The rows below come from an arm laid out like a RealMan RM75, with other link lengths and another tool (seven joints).
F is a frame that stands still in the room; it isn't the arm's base.
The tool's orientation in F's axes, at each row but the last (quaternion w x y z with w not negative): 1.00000 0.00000 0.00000 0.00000; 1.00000 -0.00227 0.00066 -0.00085; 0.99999 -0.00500 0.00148 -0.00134; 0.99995 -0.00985 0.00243 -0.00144; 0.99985 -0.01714 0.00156 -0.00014; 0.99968 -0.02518 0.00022 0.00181; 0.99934 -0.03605 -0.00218 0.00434; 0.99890 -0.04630 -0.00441 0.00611; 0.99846 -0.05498 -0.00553 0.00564; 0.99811 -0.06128 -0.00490 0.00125; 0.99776 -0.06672 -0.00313 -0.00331
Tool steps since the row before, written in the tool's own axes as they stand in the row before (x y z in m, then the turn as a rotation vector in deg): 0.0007 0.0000 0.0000 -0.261 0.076 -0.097; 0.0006 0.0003 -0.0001 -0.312 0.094 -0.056; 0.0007 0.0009 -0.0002 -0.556 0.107 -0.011; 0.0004 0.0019 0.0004 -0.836 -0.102 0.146; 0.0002 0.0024 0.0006 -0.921 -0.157 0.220; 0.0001 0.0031 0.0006 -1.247 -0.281 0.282; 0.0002 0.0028 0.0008 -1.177 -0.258 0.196; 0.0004 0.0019 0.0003 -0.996 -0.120 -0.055; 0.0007 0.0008 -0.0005 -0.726 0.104 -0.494; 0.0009 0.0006 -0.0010 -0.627 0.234 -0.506; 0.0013 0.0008 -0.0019 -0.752 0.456 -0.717
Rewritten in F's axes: 0.0007 0.0000 0.0000 -0.261 0.076 -0.097; 0.0006 0.0003 -0.0001 -0.312 0.094 -0.056; 0.0007 0.0009 -0.0002 -0.556 0.108 -0.010; 0.0004 0.0019 0.0004 -0.836 -0.097 0.152; 0.0002 0.0024 0.0005 -0.920 -0.149 0.228; 0.0001 0.0031 0.0004 -1.246 -0.271 0.296; 0.0002 0.0029 0.0006 -1.176 -0.254 0.209; 0.0004 0.0019 0.0001 -0.994 -0.137 -0.052; 0.0007 0.0007 -0.0006 -0.721 0.041 -0.510; 0.0009 0.0005 -0.0011 -0.622 0.168 -0.537; 0.0013 0.0005 -0.0020 -0.745 0.361 -0.776
